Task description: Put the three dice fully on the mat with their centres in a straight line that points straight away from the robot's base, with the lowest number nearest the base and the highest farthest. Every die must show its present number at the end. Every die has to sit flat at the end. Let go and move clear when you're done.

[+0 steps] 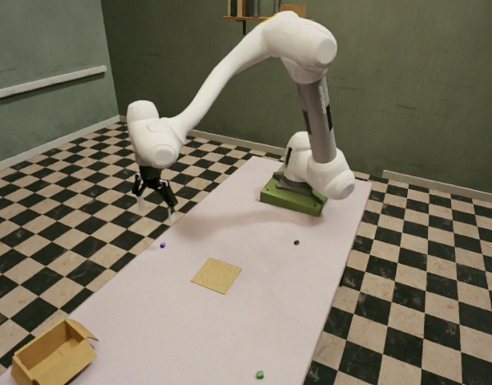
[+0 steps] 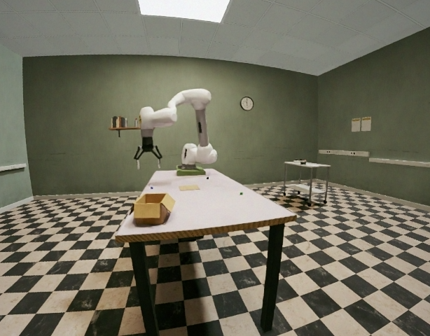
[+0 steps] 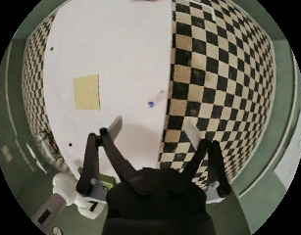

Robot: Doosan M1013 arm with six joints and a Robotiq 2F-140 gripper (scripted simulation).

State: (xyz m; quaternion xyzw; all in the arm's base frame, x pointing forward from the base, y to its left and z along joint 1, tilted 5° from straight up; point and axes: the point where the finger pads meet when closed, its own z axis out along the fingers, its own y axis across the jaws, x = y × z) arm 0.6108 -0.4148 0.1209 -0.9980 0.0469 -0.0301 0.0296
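My hand is 10 mm short of the blue die, 10 mm to the right of it and 150 mm above it. From my hand the other things lie so: black die (220 mm behind, 510 mm to the left, 150 mm below); cardboard box (560 mm ahead, 30 mm to the left, 120 mm below); yellow mat (70 mm ahead, 280 mm to the left, 160 mm below).
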